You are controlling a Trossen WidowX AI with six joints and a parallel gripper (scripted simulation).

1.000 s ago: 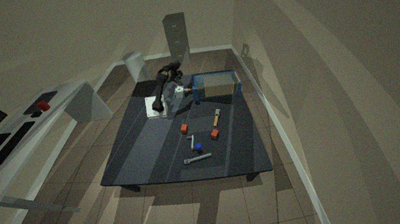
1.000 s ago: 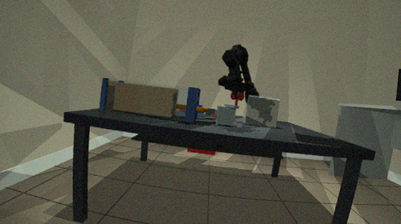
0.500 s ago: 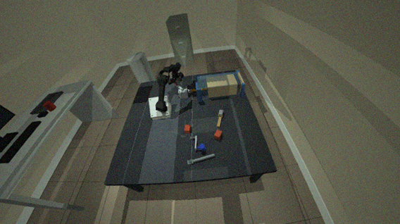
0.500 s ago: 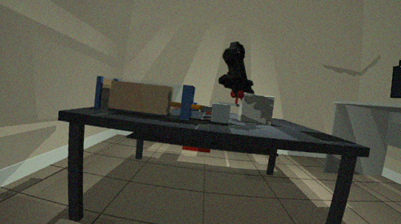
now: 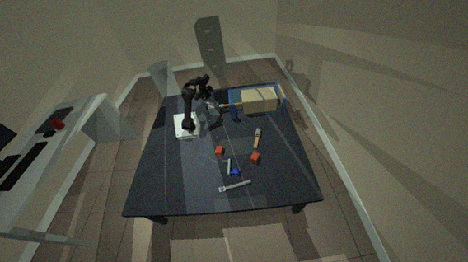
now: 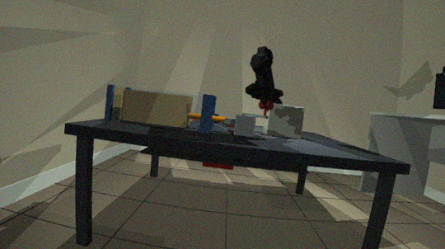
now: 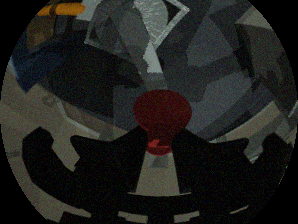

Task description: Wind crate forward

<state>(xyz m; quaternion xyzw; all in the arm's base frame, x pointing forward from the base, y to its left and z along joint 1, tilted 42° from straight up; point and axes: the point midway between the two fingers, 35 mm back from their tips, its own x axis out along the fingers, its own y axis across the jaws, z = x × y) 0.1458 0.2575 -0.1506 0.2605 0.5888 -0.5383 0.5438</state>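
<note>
My gripper tip is now 30 mm short of the crank arm, 40 mm to the left of it and 30 mm above it. The rest, counted from my gripper tip: grey winch (60 mm ahead, 90 mm to the right, 100 mm below); red knob (10 mm ahead, 10 mm to the right); blue frame (240 mm ahead, 100 mm to the right, 30 mm below).
</note>
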